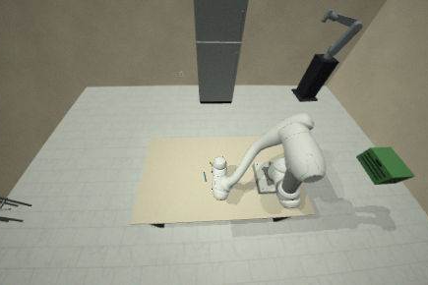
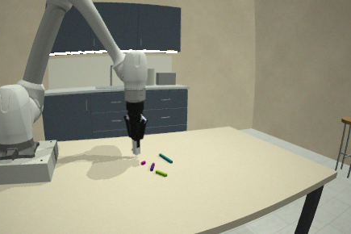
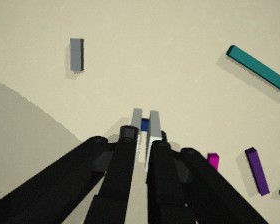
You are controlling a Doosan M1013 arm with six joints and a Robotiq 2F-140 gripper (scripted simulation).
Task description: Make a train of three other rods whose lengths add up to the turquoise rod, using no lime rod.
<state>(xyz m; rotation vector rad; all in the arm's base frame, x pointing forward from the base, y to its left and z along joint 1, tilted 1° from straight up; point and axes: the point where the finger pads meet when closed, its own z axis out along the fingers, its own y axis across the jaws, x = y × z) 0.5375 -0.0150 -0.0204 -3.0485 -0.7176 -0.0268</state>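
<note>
My gripper is now 30 mm above the small blue rod. Also, from my hand: turquoise rod (110 mm ahead, 80 mm to the right, 40 mm below); grey rod (20 mm ahead, 90 mm to the left, 40 mm below); magenta rod (90 mm to the right, 40 mm below).
</note>
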